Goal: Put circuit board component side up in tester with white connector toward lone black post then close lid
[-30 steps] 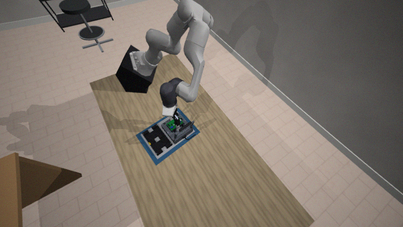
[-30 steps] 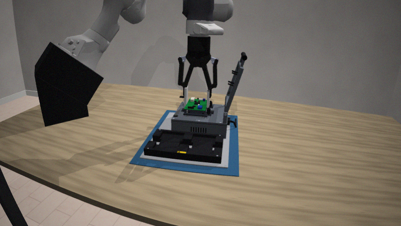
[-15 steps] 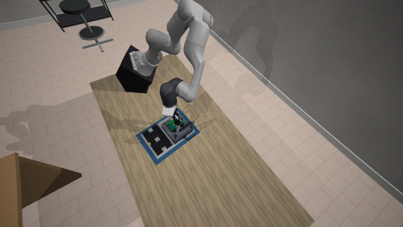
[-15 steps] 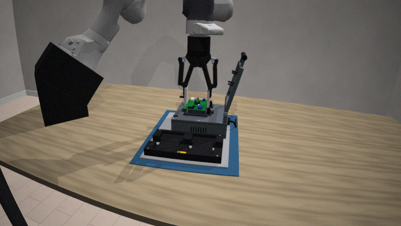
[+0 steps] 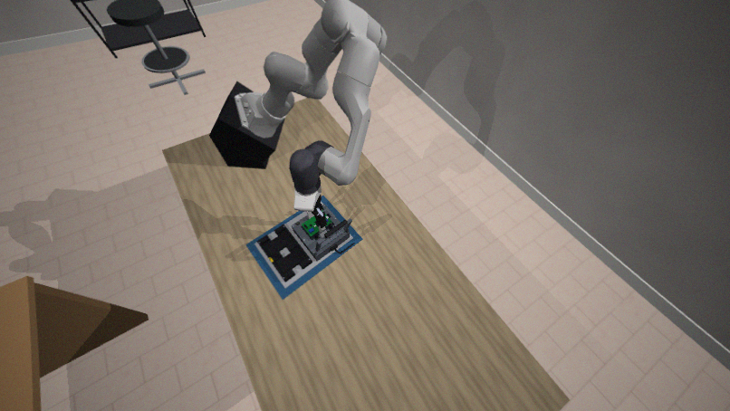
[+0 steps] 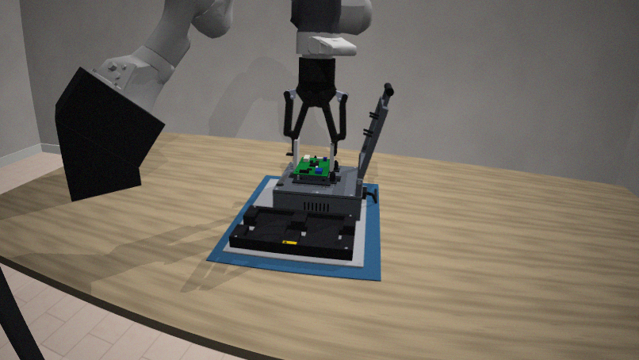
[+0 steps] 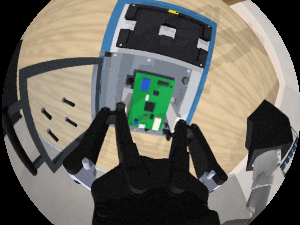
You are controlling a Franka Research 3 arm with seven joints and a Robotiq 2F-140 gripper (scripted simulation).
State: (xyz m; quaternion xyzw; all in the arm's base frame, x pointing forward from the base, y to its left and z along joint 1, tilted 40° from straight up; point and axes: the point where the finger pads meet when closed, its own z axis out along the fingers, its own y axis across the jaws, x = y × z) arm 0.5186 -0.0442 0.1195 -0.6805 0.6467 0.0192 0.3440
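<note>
The green circuit board is 2 cm below my hand. From my hand the other things lie so: tester lid (12 cm ahead, 7 cm above, 2 cm to the left).
</note>
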